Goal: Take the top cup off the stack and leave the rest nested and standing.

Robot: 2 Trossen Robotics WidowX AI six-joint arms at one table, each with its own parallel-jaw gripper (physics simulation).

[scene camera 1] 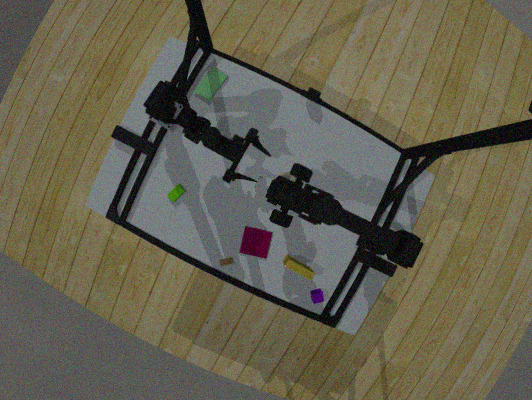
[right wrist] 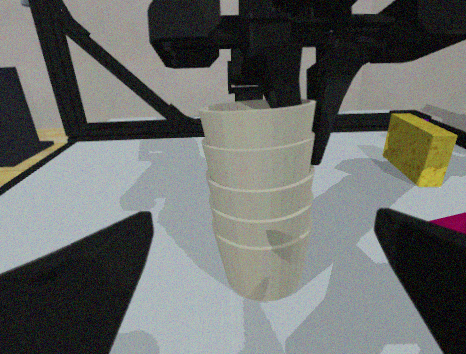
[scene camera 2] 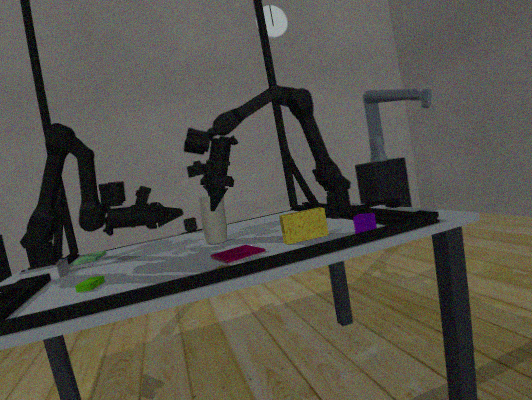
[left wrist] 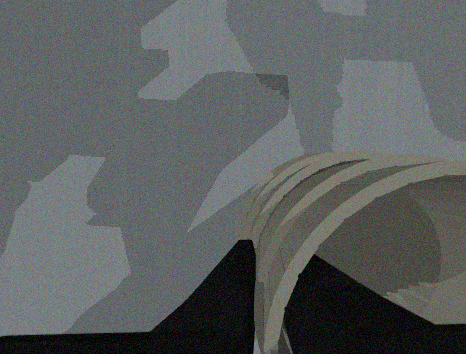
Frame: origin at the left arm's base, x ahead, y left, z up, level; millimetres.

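Where they show: left gripper, between the fingertips: (right wrist: 306, 165) (scene camera 2: 212, 211) (left wrist: 263, 253); right gripper, between the fingertips: (scene camera 1: 264, 168) (right wrist: 263, 220) (scene camera 2: 182, 211); left arm's base, origin of its link: (scene camera 2: 340, 208); right arm's base, origin of its link: (scene camera 2: 43, 265).
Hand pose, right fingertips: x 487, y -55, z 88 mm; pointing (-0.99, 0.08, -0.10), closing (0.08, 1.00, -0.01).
Each offset is from my right fingertips to the top centre of the thing. "spot": to the spot under its first point. Level surfaces: height alone.
A stack of several beige cups @(14 mm left, 82 mm back, 33 mm down) (right wrist: 261, 225) (scene camera 2: 214, 226) stands upright on the grey table @(109 mm down) (scene camera 1: 344, 139), with all the cups nested. My left gripper (right wrist: 306, 165) (scene camera 2: 216, 201) (left wrist: 263, 253) comes down from above. It is shut on the rim of the top cup @(11 mm left, 87 mm back, 32 mm up) (right wrist: 253, 123) (left wrist: 309, 211), with one finger inside and one outside. In scene camera 1 the left arm hides the stack. My right gripper (scene camera 1: 262, 167) (scene camera 2: 173, 213) (right wrist: 263, 220) is open and empty. It lies level and points at the stack from a short way off.
A yellow sponge block @(261 mm left, 256 mm back, 40 mm down) (scene camera 1: 298, 267) (scene camera 2: 303, 225) (right wrist: 398, 144), a flat magenta square @(spot: 242 mm left, 84 mm back, 102 mm down) (scene camera 1: 256, 242) (scene camera 2: 237, 253) and a purple cube @(343 mm left, 378 mm back, 70 mm down) (scene camera 1: 317, 296) (scene camera 2: 364, 222) lie near the front edge. A green block @(199 mm left, 253 mm ahead, 95 mm down) (scene camera 1: 175, 193) (scene camera 2: 90, 283) and a pale green card @(220 mm right, 309 mm ahead, 100 mm down) (scene camera 1: 210, 83) lie on the right arm's side.
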